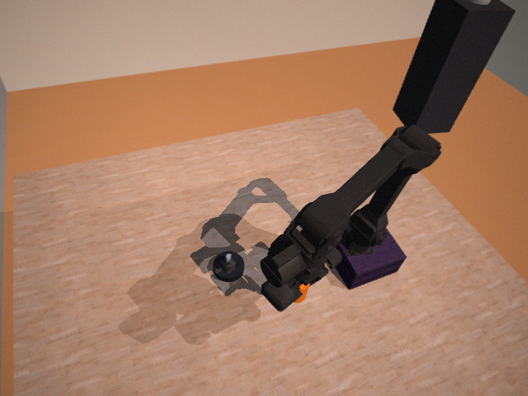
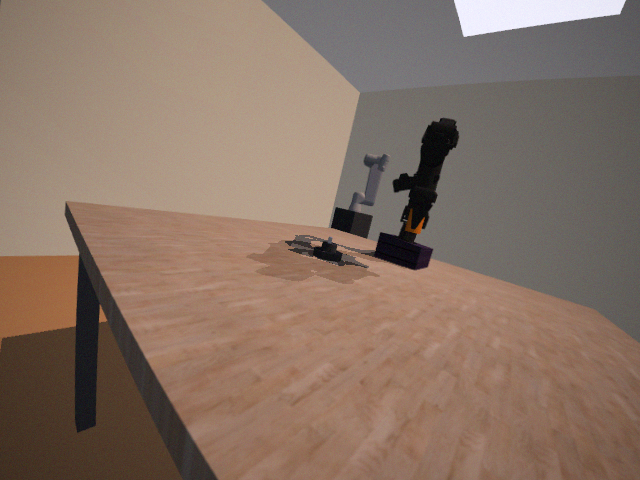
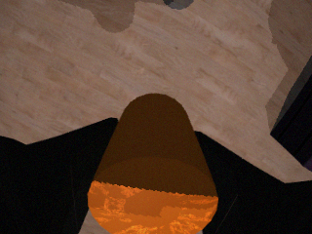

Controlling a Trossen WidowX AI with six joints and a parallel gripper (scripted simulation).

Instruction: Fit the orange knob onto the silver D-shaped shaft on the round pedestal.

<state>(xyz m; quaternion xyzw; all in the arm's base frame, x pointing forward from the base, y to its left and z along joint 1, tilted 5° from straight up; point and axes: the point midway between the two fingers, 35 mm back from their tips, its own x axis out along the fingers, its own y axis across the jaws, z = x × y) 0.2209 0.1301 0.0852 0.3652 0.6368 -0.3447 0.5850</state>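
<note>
My gripper tip is now 3 cm below the orange knob. The rest, counted from my gripper tip: round pedestal: 13 cm ahead, 17 cm to the right, 11 cm below.
</note>
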